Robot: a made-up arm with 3 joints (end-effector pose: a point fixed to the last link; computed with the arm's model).
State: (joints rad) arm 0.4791 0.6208 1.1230
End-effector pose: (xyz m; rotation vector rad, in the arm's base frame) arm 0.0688 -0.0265 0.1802 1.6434 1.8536 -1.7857
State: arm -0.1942 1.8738 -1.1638
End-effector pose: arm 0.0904 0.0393 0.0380 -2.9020 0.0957 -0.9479
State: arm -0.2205 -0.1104 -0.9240
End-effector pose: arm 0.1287 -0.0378 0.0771 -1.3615 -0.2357 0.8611
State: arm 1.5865 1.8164 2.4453
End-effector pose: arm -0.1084 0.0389 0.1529 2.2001 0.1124 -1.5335
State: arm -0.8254 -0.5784 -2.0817
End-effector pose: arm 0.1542 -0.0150 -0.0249 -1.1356 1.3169 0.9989
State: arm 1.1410 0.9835 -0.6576
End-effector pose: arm -0.0620 0.0010 0.1308 -2.3099 -0.8779 -1.1721
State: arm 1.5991 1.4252 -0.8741
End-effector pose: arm -0.0889 0.0247 0.0925 -1.7068 -0.5300 -2.3263
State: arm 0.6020 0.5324 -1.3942
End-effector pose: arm 0.0160 0.0033 0.1451 -1.8913 -0.3262 -0.7105
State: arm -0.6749 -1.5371 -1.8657
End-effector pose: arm 0.1582 -0.0316 -0.0409 -0.1360 0.9268 1.4832
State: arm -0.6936 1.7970 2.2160
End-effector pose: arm 0.1596 0.0362 -0.0013 -0.1933 0.7012 -2.9522
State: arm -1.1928 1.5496 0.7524
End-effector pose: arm 0.1303 0.0132 -0.0411 -1.0050 -0.5793 2.6219
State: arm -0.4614 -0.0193 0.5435
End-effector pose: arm 0.1720 -0.0497 0.0176 -0.4560 -1.3276 1.5438
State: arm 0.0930 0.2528 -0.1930
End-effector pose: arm 0.1029 -0.0426 0.1230 -1.6424 -1.0428 0.9699
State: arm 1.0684 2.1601 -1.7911
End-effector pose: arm 0.0202 0.0415 0.1344 -0.7011 0.1937 -3.0524
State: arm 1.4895 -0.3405 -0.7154
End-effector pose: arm -0.0873 -0.0489 0.1537 -1.7520 -1.7684 -0.1205
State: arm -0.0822 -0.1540 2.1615
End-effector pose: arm 0.1768 -0.0034 0.0805 -0.8697 2.3620 -1.4227
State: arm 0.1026 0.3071 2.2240
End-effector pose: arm 0.1483 0.0007 0.1257 -0.3780 1.9363 -1.8471
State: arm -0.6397 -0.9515 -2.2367
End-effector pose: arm 0.1649 -0.0181 -0.0070 -0.9396 1.3065 1.1038
